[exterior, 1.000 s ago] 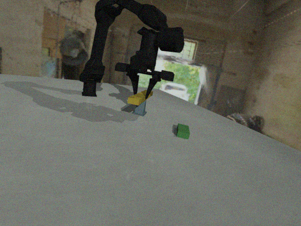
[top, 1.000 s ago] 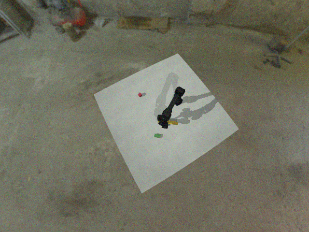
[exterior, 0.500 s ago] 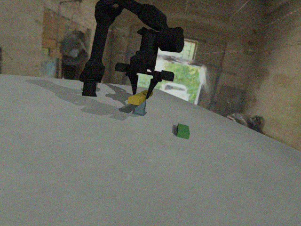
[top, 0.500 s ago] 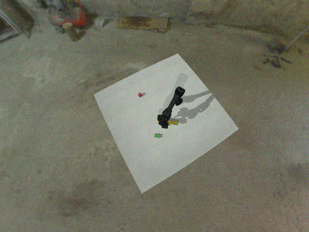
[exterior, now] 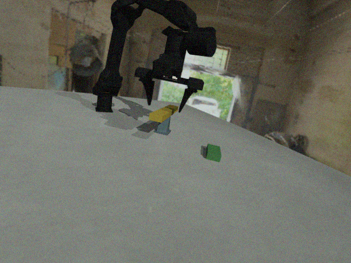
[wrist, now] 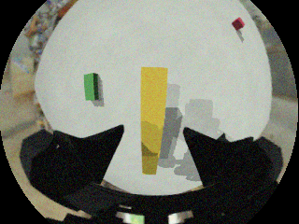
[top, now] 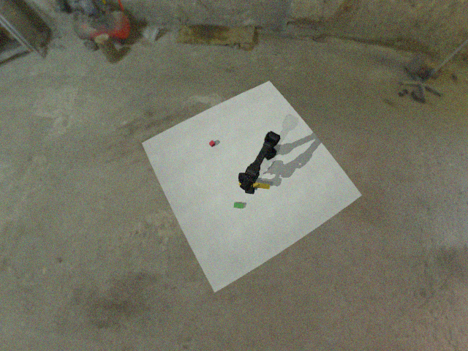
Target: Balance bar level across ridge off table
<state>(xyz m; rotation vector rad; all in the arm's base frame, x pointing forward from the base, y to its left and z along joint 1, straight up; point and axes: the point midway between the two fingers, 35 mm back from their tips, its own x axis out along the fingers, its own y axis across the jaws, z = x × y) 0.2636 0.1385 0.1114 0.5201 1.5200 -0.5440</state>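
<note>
The yellow bar is 20 mm to the left of my gripper tip, 20 mm behind it and 10 mm below it. The rest, counted from my gripper tip: green block 150 mm ahead, 80 mm to the left, 70 mm below; then small red cube 450 mm to the right, 80 mm ahead, 60 mm below.
</note>
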